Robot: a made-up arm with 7 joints. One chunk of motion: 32 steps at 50 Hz.
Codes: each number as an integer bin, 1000 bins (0 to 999) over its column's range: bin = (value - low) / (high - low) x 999, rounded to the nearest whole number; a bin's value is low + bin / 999 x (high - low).
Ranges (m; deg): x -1.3..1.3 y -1.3..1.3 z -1.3..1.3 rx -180..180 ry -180..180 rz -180..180
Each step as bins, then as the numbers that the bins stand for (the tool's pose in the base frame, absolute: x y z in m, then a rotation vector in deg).
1 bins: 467 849 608 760 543 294
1 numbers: -0.0846 0.9096 0.2824 93.87 15.68 -74.05
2 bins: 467 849 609 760 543 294
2 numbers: -0.0846 0.9096 0.2850 93.87 15.68 -74.05
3 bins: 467 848 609 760 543 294
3 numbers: -0.0846 0.9070 0.2850 93.87 15.68 -74.05
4 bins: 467 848 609 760 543 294
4 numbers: -0.0846 0.9070 0.2850 93.87 15.68 -74.05
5 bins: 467 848 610 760 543 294
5 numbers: -0.0846 0.9070 0.2876 93.87 15.68 -74.05
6 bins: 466 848 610 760 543 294
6 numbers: -0.0872 0.9070 0.2876 93.87 15.68 -74.05
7 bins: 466 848 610 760 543 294
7 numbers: -0.0872 0.9070 0.2876 93.87 15.68 -74.05
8 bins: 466 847 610 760 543 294
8 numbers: -0.0872 0.9044 0.2876 93.87 15.68 -74.05
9 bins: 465 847 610 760 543 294
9 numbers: -0.0898 0.9044 0.2876 93.87 15.68 -74.05
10 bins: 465 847 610 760 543 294
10 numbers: -0.0898 0.9044 0.2876 93.87 15.68 -74.05
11 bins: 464 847 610 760 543 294
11 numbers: -0.0924 0.9044 0.2876 93.87 15.68 -74.05
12 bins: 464 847 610 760 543 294
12 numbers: -0.0924 0.9044 0.2876 93.87 15.68 -74.05
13 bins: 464 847 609 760 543 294
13 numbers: -0.0924 0.9044 0.2850 93.87 15.68 -74.05
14 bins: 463 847 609 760 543 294
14 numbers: -0.0950 0.9044 0.2850 93.87 15.68 -74.05
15 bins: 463 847 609 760 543 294
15 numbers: -0.0950 0.9044 0.2850 93.87 15.68 -74.05
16 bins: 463 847 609 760 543 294
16 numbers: -0.0950 0.9044 0.2850 93.87 15.68 -74.05
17 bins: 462 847 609 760 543 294
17 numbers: -0.0976 0.9044 0.2850 93.87 15.68 -74.05
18 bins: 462 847 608 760 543 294
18 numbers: -0.0976 0.9044 0.2824 93.87 15.68 -74.05
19 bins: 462 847 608 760 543 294
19 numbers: -0.0976 0.9044 0.2824 93.87 15.68 -74.05
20 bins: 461 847 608 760 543 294
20 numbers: -0.1002 0.9044 0.2824 93.87 15.68 -74.05
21 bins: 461 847 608 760 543 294
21 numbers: -0.1002 0.9044 0.2824 93.87 15.68 -74.05
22 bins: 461 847 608 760 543 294
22 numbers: -0.1002 0.9044 0.2824 93.87 15.68 -74.05
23 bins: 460 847 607 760 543 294
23 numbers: -0.1028 0.9044 0.2798 93.87 15.68 -74.05
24 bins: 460 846 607 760 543 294
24 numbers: -0.1028 0.9018 0.2798 93.87 15.68 -74.05
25 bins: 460 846 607 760 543 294
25 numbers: -0.1028 0.9018 0.2798 93.87 15.68 -74.05
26 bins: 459 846 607 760 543 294
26 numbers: -0.1054 0.9018 0.2798 93.87 15.68 -74.05
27 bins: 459 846 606 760 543 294
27 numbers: -0.1054 0.9018 0.2772 93.87 15.68 -74.05
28 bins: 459 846 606 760 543 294
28 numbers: -0.1054 0.9018 0.2772 93.87 15.68 -74.05
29 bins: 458 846 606 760 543 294
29 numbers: -0.1080 0.9018 0.2772 93.87 15.68 -74.05
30 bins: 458 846 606 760 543 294
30 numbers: -0.1080 0.9018 0.2772 93.87 15.68 -74.05
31 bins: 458 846 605 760 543 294
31 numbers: -0.1080 0.9018 0.2746 93.87 15.68 -74.05
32 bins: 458 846 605 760 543 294
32 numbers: -0.1080 0.9018 0.2746 93.87 15.68 -74.05
